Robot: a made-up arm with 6 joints. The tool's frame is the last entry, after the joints.
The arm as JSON. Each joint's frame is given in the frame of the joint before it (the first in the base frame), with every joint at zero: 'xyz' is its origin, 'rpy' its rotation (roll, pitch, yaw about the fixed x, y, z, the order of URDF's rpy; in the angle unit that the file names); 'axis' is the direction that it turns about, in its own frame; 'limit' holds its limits. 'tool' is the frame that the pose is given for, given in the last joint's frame.
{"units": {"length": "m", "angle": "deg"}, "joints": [
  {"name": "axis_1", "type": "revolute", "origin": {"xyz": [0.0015, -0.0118, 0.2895], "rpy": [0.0, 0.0, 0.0]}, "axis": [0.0, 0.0, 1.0], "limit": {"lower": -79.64, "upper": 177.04}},
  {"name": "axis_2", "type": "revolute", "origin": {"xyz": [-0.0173, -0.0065, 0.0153], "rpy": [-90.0, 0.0, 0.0]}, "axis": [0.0, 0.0, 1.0], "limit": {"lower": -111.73, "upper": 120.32}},
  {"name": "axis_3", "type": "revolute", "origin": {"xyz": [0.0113, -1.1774, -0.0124], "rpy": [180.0, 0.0, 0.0]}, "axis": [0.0, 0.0, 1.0], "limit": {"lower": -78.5, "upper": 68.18}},
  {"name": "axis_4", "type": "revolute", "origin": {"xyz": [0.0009, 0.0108, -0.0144], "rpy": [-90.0, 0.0, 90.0]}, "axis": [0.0, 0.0, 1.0], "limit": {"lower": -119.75, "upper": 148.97}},
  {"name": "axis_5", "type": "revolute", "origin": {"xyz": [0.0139, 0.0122, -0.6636], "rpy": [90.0, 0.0, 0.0]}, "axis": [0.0, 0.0, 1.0], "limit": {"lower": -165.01, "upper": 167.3}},
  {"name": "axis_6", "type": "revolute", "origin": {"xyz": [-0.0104, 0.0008, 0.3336], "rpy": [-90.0, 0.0, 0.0]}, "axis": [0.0, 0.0, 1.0], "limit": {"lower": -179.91, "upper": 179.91}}
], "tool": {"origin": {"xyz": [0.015, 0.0, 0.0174], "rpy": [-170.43, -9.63, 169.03]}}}
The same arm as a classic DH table. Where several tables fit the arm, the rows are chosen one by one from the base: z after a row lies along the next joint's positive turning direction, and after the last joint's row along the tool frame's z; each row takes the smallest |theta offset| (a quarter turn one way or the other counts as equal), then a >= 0, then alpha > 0; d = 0 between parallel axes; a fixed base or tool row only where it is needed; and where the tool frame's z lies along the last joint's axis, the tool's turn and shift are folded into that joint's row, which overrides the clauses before.
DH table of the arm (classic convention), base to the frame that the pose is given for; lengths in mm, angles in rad. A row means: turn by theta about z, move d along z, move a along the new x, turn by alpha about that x. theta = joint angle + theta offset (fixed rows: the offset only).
base (fixed): a 11.9; alpha 0; d 0; theta_offset -1.4444
axis_1: a -17.3; alpha -1.5708; d 304.8; theta_offset 1.4444
axis_2: a 1177.5; alpha 3.1416; d 0; theta_offset -1.5612
axis_3: a 10.8; alpha -1.5708; d 4.5; theta_offset 0.0096
axis_4: a 13.9; alpha 1.5708; d -664.5; theta_offset 0
axis_5: a -10.4; alpha -1.5708; d 321.4; theta_offset 0
axis_6: a 8.4; alpha 2.9052; d -33.3; theta_offset -0.9729
tool (fixed): a 0; alpha 0; d -52.9; theta_offset 2.346
Joint limits (rad, base to tool): -1.39..3.0899 -1.9501..2.1 -1.3701..1.19 -2.09..2.6 -2.88..2.9199 -3.14..3.14

